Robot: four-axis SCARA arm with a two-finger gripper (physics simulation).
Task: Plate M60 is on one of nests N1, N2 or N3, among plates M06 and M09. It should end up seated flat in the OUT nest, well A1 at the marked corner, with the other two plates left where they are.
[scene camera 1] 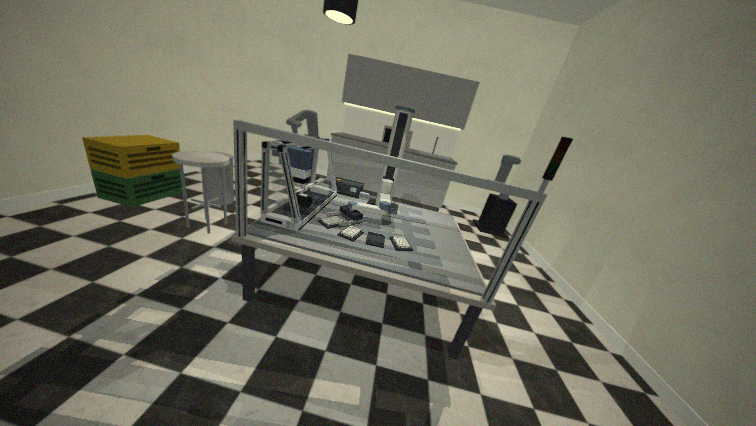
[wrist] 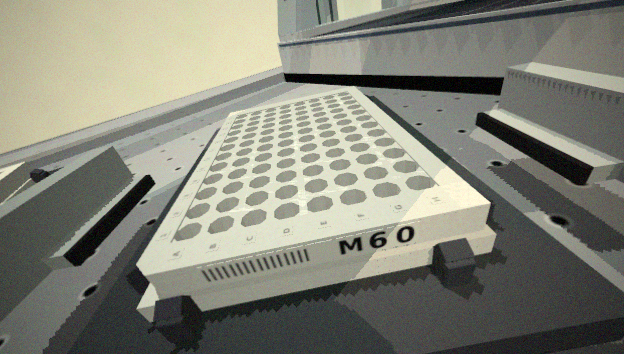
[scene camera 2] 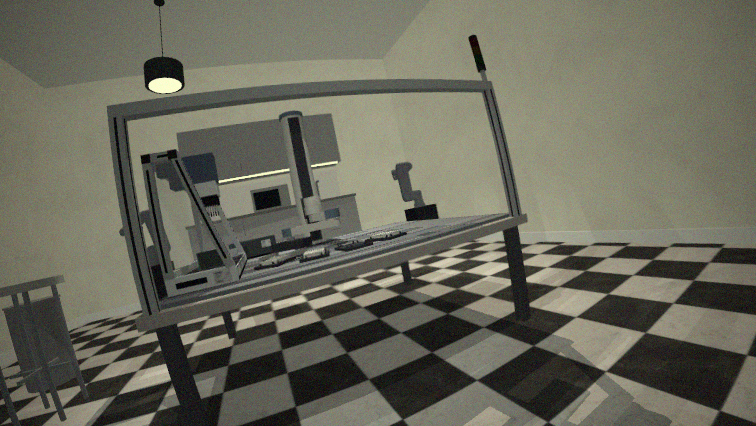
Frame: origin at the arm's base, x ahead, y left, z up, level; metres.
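Seen in the pictures: gripper, fingertip midpoint: (scene camera 1: pixel 332 219) (wrist: pixel 303 132) (scene camera 2: pixel 274 257).
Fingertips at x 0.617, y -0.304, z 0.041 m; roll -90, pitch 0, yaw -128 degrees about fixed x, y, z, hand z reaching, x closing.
Note:
Pixels of each thing's top centre, then the offset from my fingertips to it. "pt": a spot on its surface instead.
- Plate M60, top centre: (wrist: pixel 295 135) (scene camera 2: pixel 274 258) (scene camera 1: pixel 332 219) 0.002 m down, 0.005 m ahead, 0.001 m left
- slanted-post frame, surface spot: (scene camera 2: pixel 203 211) (scene camera 1: pixel 290 189) pt 0.236 m up, 0.233 m ahead, 0.218 m right
- rail frame, surface spot: (scene camera 2: pixel 317 89) (scene camera 1: pixel 366 157) pt 0.550 m up, 0.427 m ahead, 0.226 m left
- dark boxy device, surface spot: (scene camera 1: pixel 349 187) pt 0.059 m up, 0.651 m back, 0.053 m right
Plate M60 (wrist: pixel 300 180), a white well plate, lies in a dark nest (wrist: pixel 540 305) in the wrist view. Its M60 label and barcode face the camera; letter A is at its near left corner. Dark corner posts stand at its near edge. My gripper (wrist: pixel 303 132) is open, one black pad on each side, with a wider gap on the right. Scene camera 1 shows white plates at the left (scene camera 1: pixel 331 221), the middle (scene camera 1: pixel 350 232) and the right (scene camera 1: pixel 401 242). Their labels are unreadable there. A dark nest (scene camera 1: pixel 375 239) without a plate lies between the last two.
A slanted-post frame (scene camera 1: pixel 292 185) (scene camera 2: pixel 203 211) stands at the table's left end. A rail frame (scene camera 1: pixel 370 153) (scene camera 2: pixel 317 89) rises at the table's front. The arm's column (scene camera 1: pixel 399 140) (scene camera 2: pixel 298 158) stands behind the nests. A dark boxy device (scene camera 1: pixel 349 187) sits at the back left.

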